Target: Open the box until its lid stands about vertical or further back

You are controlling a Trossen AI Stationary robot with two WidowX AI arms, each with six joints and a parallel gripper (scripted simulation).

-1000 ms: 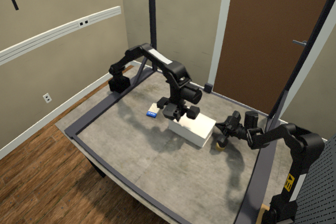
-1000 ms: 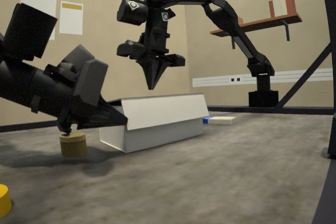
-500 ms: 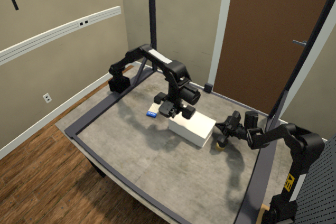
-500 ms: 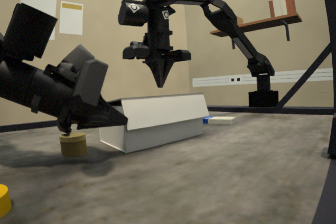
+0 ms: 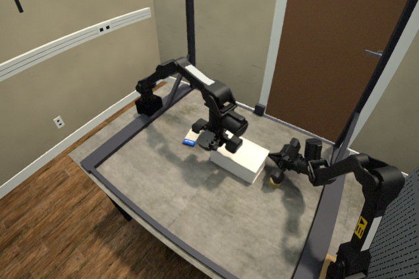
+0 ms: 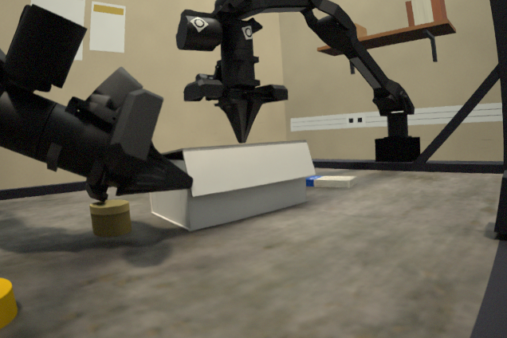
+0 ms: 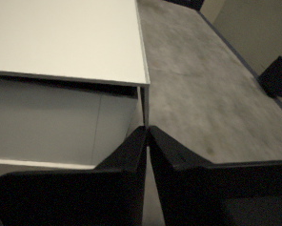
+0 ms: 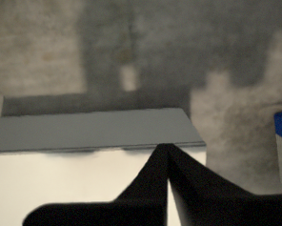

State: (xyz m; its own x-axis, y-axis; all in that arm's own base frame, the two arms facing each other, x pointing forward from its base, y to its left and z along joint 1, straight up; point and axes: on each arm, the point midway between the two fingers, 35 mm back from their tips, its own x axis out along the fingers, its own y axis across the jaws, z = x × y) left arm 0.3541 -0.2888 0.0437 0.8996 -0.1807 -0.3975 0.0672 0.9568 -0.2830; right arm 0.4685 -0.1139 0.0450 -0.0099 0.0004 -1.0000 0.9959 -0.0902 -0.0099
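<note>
Right now my right hand is 110 mm past the box, 50 mm to the right of it and 60 mm above it. From my right hand the other things lie so: flap (140 mm behind, 40 mm to the left, 60 mm below).
The flap is 30 mm ahead of my left hand and 130 mm to the right of it. From my left hand the other things lie so: box (60 mm ahead, 120 mm to the right, 10 mm below).
</note>
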